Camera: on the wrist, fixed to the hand. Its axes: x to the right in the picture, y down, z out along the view.
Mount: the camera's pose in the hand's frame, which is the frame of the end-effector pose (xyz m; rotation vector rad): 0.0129 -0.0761 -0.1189 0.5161 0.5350 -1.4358
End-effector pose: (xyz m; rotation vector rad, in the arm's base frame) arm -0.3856 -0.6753 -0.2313 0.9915 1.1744 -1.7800
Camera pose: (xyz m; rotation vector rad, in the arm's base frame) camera -0.4365 -0.5442 -0.2490 -0.5833 -1.2725 1.8942
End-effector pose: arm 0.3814 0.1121 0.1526 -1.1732 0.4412 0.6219
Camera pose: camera 0.4409 -0.0164 0.1589 -0.8513 0.0919 -1.0120
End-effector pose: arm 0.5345 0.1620 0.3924 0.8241 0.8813 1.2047
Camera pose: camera 0.4610 0.1695 0.2714 0.0598 1.8007 -0.1334
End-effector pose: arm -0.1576 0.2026 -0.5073 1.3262 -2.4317 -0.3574
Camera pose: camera -0.0570 0.1449 -0.4258 2.7330 -0.8092 0.3225
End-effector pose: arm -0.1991 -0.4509 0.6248 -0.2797 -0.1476 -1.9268
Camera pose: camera -0.2891 -0.4627 0.5159 -0.8392 0.5160 2.7803
